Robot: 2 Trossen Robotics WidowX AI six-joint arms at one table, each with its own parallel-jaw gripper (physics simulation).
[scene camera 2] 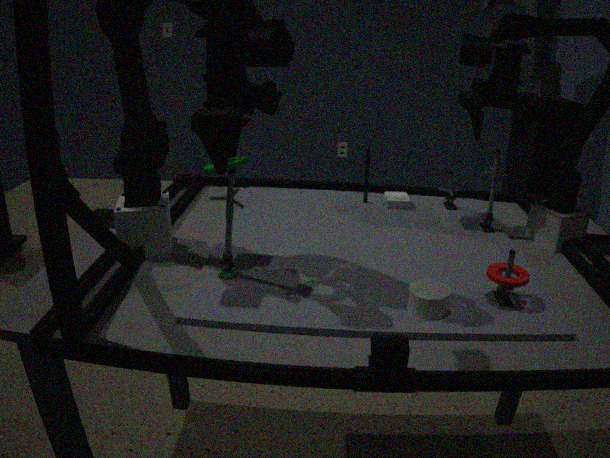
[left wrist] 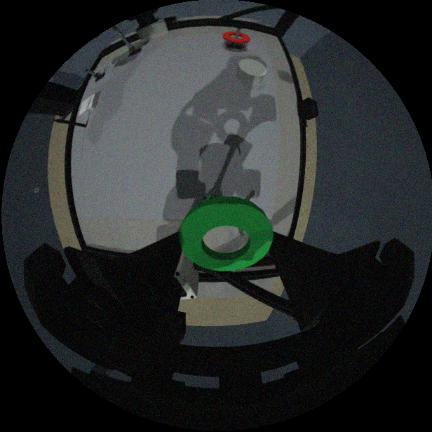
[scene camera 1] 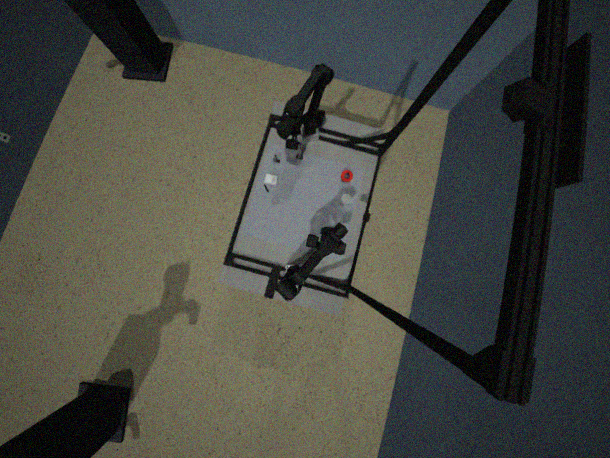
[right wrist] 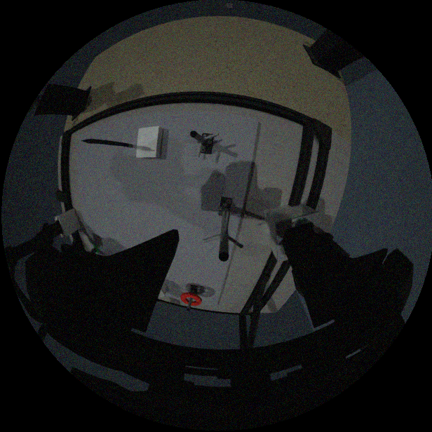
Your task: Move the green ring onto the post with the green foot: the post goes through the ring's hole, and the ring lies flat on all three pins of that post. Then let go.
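Seen in the pictures: left gripper, between the fingertips: (scene camera 2: 226, 168); right gripper, between the fingertips: (scene camera 2: 496, 143) (scene camera 1: 294, 140); left arm's base, origin of its link: (scene camera 2: 142, 201); right arm's base, origin of its link: (scene camera 2: 560, 207) (scene camera 1: 310, 129).
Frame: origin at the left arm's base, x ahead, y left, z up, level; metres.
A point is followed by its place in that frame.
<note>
My left gripper (scene camera 2: 223, 164) {x 0.152, y -0.159, z 0.099 m} (left wrist: 225, 237) is shut on the green ring (scene camera 2: 238, 161) {x 0.168, y -0.184, z 0.116 m} (left wrist: 192, 236), holding it nearly flat high above the table. The post with the green foot (scene camera 2: 228, 245) {x 0.152, y -0.164, z -0.028 m} stands upright under the ring, with dark pins partway up. Its top meets the ring's underside in scene camera 2; I cannot tell whether it has entered the hole. In the left wrist view the ring hides most of the post, and no post top shows clearly in the hole. My right gripper (scene camera 1: 295, 150) {x 0.729, y -0.012, z 0.101 m} (right wrist: 232, 236) is open and empty, above the table on the other side.
A red ring (scene camera 1: 342, 179) {x 0.553, y -0.297, z -0.037 m} (scene camera 2: 494, 278) {x 0.541, y -0.333, z -0.037 m} (left wrist: 236, 38) (right wrist: 184, 298) is on a short post. A pale cylinder (scene camera 2: 431, 300) {x 0.424, y -0.348, z -0.052 m} (left wrist: 252, 67) stands nearby. A tall post (scene camera 2: 492, 190) {x 0.715, y -0.043, z 0.005 m} (right wrist: 224, 235), a small post (right wrist: 206, 144), a white block (scene camera 2: 396, 197) {x 0.564, y 0.129, z -0.065 m} (right wrist: 148, 142) and a thin dark rod (scene camera 2: 367, 175) {x 0.497, y 0.154, z -0.017 m} stand elsewhere.
</note>
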